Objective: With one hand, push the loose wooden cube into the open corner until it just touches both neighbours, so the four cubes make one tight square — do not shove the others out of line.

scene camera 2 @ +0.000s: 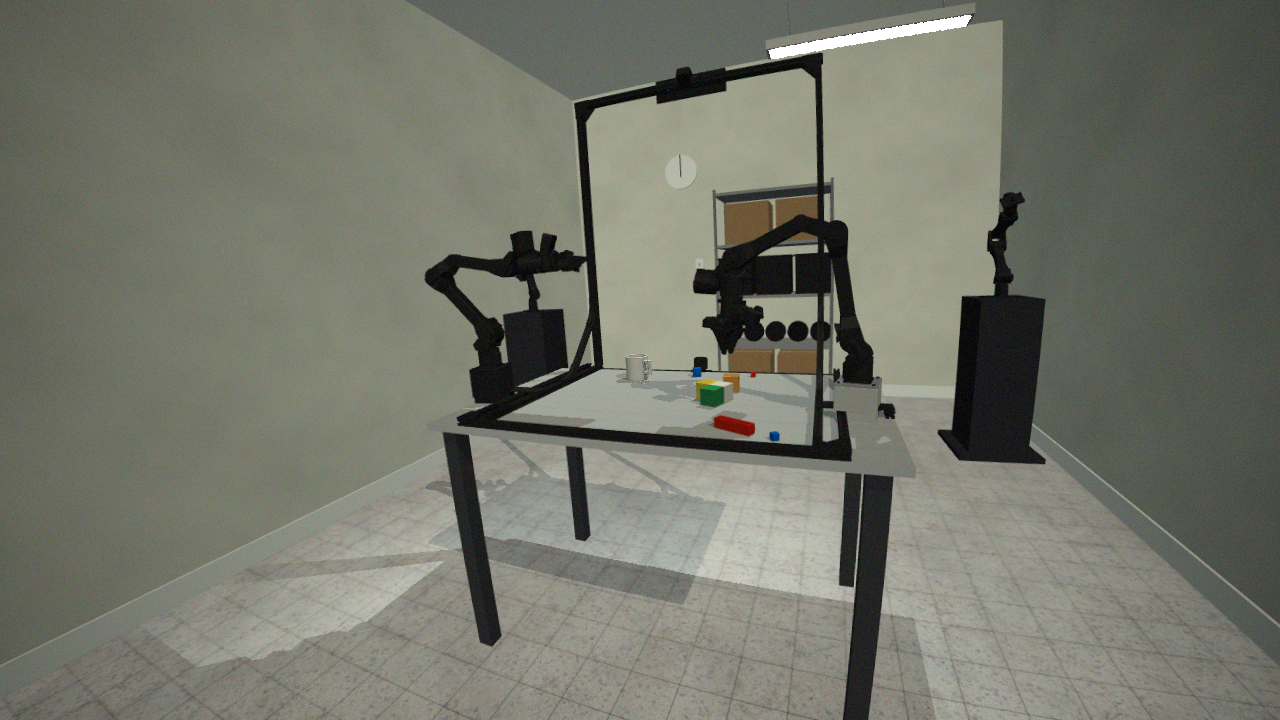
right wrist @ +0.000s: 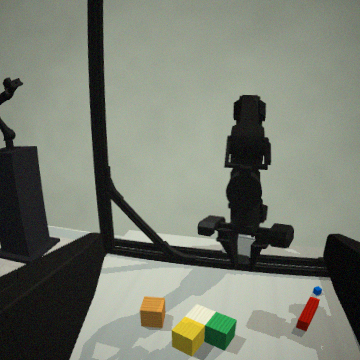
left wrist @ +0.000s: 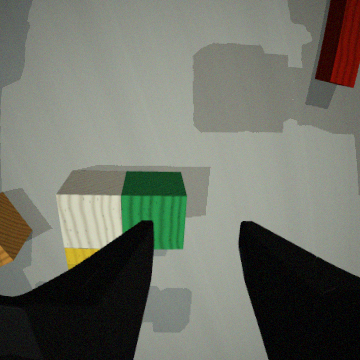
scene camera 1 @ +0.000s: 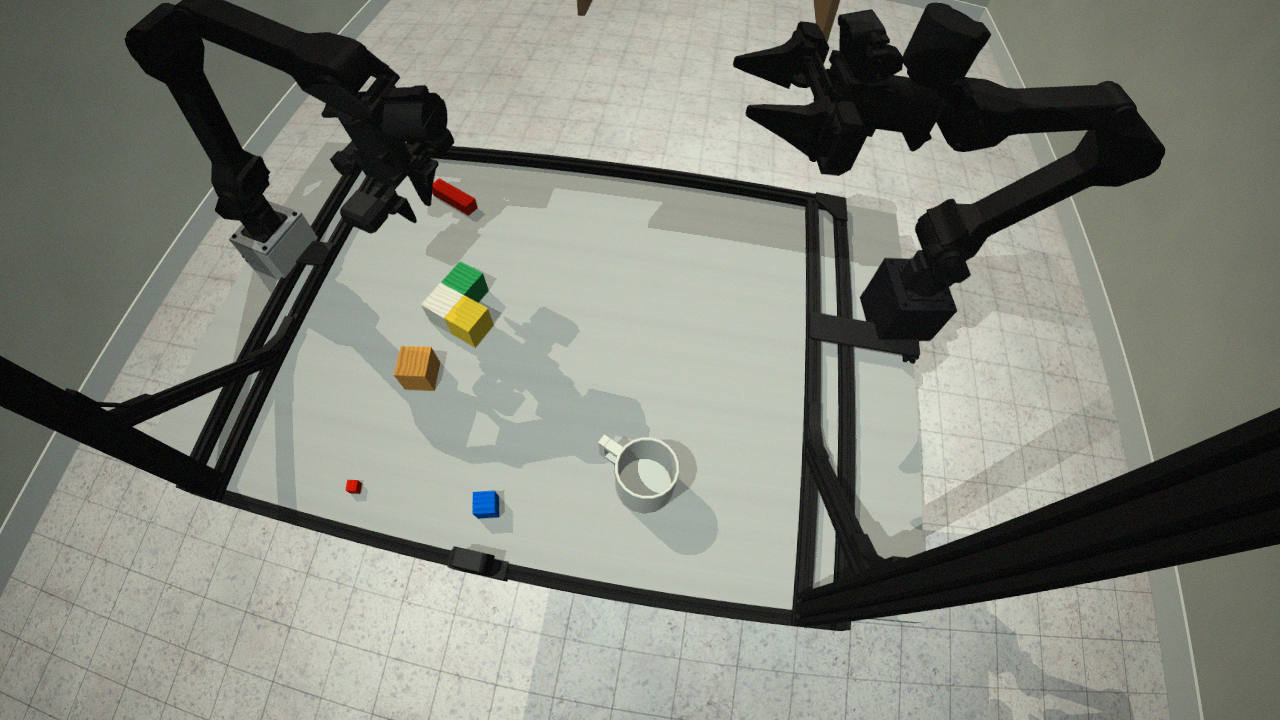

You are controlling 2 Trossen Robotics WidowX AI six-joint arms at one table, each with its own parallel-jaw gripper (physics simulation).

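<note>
The loose orange wooden cube [scene camera 1: 416,368] [scene camera 2: 731,383] [left wrist: 12,235] [right wrist: 152,312] stands apart from the others, nearer the white and yellow cubes. The white cube [scene camera 1: 441,304] [left wrist: 92,220] [right wrist: 200,314] touches the green cube [scene camera 1: 465,279] [scene camera 2: 712,394] [right wrist: 220,331] and the yellow cube [scene camera 1: 471,320] [left wrist: 77,255] [right wrist: 188,336] in an L; the open corner is opposite the white one. My left gripper [scene camera 1: 420,212] [scene camera 2: 726,349] [left wrist: 196,232] is partly open and empty, high above the table; one finger overlaps the green cube in its wrist view. My right gripper [scene camera 1: 742,85] [scene camera 2: 582,261] is wide open and empty, far away.
A red block [scene camera 1: 454,196] [scene camera 2: 733,425] [left wrist: 342,45] [right wrist: 308,314] and a tiny blue cube [scene camera 2: 774,436] [right wrist: 317,290] lie beyond the green cube. A mug [scene camera 1: 646,474] [scene camera 2: 636,367], a blue cube [scene camera 1: 486,504] and a tiny red cube [scene camera 1: 353,486] stand toward the near edge in scene camera 1.
</note>
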